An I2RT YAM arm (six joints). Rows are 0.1 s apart.
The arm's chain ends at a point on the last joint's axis. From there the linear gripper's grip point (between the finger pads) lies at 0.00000 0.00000 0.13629 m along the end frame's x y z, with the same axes.
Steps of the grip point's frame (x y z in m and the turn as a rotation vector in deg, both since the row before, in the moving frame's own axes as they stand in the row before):
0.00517, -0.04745, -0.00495, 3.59, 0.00, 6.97
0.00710, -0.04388, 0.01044, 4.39, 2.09, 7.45
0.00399, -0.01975, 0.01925, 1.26, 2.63, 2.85
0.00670, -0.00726, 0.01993, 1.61, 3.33, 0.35
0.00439, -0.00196, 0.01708, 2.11, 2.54, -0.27
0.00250, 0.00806, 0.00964, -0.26, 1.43, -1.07
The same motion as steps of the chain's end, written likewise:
0.00465, -0.03894, -0.00468, 3.59, 0.00, 6.97
0.00147, -0.03380, 0.01093, 4.39, 2.09, 7.45
-0.00234, -0.01691, 0.01943, 1.26, 2.63, 2.85
-0.00123, -0.00346, 0.02021, 1.61, 3.33, 0.35
-0.00164, 0.00307, 0.01731, 2.11, 2.54, -0.27
-0.00091, 0.00747, 0.00968, -0.26, 1.43, -1.07

